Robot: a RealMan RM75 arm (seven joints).
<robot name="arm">
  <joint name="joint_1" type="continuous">
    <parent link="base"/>
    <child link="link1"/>
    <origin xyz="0 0 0.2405" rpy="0 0 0"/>
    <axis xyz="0 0 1"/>
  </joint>
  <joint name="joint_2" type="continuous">
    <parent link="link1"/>
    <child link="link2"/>
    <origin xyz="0 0 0" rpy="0 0 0"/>
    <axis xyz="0 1 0"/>
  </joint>
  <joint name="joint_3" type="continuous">
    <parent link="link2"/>
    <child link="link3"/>
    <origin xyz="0 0 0.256" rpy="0 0 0"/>
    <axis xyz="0 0 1"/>
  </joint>
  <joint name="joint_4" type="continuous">
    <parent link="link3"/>
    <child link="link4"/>
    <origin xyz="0 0 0" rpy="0 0 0"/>
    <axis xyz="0 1 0"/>
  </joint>
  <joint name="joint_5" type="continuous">
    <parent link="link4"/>
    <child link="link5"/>
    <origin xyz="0 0 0.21" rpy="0 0 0"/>
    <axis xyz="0 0 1"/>
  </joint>
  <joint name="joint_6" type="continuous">
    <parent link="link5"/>
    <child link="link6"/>
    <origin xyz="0 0 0" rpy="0 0 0"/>
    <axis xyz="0 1 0"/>
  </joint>
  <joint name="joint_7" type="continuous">
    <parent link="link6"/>
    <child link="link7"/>
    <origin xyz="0 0 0.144" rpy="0 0 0"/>
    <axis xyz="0 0 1"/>
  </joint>
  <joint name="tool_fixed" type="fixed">
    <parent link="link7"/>
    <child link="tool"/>
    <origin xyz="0 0 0" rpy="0 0 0"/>
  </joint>
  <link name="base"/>
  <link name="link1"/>
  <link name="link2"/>
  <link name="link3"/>
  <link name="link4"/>
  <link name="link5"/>
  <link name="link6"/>
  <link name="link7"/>
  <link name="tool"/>
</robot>
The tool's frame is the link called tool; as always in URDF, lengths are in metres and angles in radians. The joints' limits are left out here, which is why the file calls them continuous.
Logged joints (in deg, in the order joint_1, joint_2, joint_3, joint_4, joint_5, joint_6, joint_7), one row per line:
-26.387 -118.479 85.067 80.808 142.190 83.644 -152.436
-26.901 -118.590 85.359 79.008 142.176 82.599 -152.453
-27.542 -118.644 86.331 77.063 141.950 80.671 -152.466
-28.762 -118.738 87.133 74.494 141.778 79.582 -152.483
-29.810 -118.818 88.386 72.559 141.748 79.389 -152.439
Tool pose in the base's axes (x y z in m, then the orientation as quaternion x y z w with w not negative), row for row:
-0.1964 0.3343 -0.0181 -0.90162 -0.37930 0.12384 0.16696
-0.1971 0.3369 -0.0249 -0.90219 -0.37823 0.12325 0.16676
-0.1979 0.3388 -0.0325 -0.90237 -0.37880 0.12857 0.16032
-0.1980 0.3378 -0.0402 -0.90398 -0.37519 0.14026 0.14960
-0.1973 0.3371 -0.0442 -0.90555 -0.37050 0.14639 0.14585
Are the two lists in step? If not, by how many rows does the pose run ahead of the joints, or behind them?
The pose runs 1 row ahead of the joints: the pose in row i belongs to the joints in row i + 1.
